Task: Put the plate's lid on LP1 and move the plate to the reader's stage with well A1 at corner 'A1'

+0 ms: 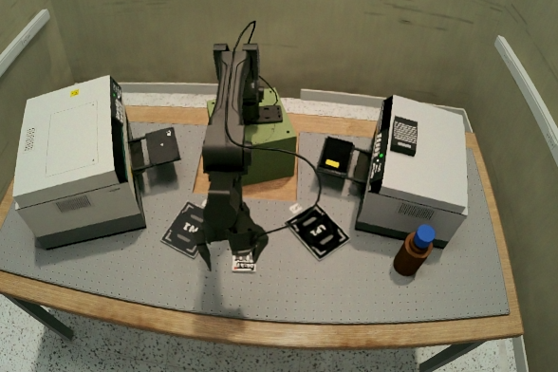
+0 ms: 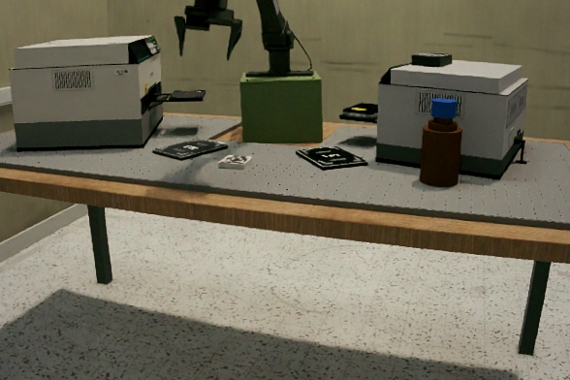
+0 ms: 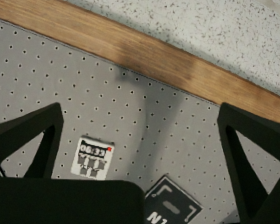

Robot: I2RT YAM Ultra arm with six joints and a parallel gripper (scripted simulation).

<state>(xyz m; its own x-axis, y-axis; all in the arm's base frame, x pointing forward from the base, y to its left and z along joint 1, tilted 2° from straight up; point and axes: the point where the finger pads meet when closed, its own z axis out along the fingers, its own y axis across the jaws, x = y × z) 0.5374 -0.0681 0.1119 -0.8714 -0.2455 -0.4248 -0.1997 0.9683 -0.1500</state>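
My gripper is now 440 mm past the lid, 330 mm to the right of it and 180 mm above it. Also, from my hand: clear well plate (430 mm behind, 330 mm to the left, 190 mm below).
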